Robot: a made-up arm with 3 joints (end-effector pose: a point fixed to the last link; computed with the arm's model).
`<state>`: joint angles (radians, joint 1 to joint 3).
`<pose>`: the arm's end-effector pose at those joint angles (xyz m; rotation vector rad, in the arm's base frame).
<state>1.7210 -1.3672 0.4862</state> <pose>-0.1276 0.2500 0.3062 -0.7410 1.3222 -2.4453</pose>
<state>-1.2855 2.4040 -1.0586</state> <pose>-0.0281 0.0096 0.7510 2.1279 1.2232 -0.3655</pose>
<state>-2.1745 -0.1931 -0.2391</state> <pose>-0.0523 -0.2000 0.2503 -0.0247 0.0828 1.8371</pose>
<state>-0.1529 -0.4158 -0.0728</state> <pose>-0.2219 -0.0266 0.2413 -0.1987 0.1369 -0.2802</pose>
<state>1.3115 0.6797 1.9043</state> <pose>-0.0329 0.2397 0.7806 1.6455 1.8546 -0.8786</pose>
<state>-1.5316 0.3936 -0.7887</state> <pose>-0.2639 -0.0336 0.3642 0.8385 0.2181 1.2409</pose>
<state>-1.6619 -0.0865 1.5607</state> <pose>-0.2492 -0.3702 0.5701 -1.3029 0.9933 0.2625</pose>
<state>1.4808 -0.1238 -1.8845</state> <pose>0.1519 -0.1693 0.4558 -0.7146 -1.2703 -0.7917</pose>
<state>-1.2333 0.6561 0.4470</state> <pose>-0.3446 -0.2227 0.4863 0.0930 1.1822 0.7711</pose>
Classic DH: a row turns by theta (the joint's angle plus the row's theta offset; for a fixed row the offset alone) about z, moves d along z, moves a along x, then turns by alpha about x. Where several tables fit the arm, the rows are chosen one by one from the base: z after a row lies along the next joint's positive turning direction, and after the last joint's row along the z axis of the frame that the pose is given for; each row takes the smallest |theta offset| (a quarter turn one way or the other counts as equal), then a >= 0, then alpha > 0; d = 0 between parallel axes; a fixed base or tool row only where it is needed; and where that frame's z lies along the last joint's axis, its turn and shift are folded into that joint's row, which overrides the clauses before.
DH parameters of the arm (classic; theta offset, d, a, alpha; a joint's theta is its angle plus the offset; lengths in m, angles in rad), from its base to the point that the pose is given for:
base (fixed): 0.6838 0 -0.0641 3.1416
joint 1: -0.887 -0.5046 -0.0111 -1.5708
joint 2: 1.3146 -0.0904 0.0507 1.5715
joint 3: -1.2834 0.0717 0.0279 -2.0811
tool (fixed): 2.8268 -0.2708 0 0

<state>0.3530 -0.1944 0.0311</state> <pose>-0.1942 0.1199 0.2673 0.0662 0.2893 -0.8096</pose>
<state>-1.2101 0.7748 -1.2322</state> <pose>-0.2265 0.1166 0.5099 1.4064 -0.0586 0.7444</pose>
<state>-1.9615 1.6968 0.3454</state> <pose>-0.0807 -0.3267 0.6907 0.2101 2.2508 1.3167</pose>
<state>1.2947 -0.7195 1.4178</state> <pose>0.0497 0.3213 0.3975 0.3803 1.6810 -2.4405</pose>
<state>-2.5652 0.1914 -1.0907</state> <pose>-0.2003 -0.1619 0.3582 1.0640 0.4085 2.2927</pose>
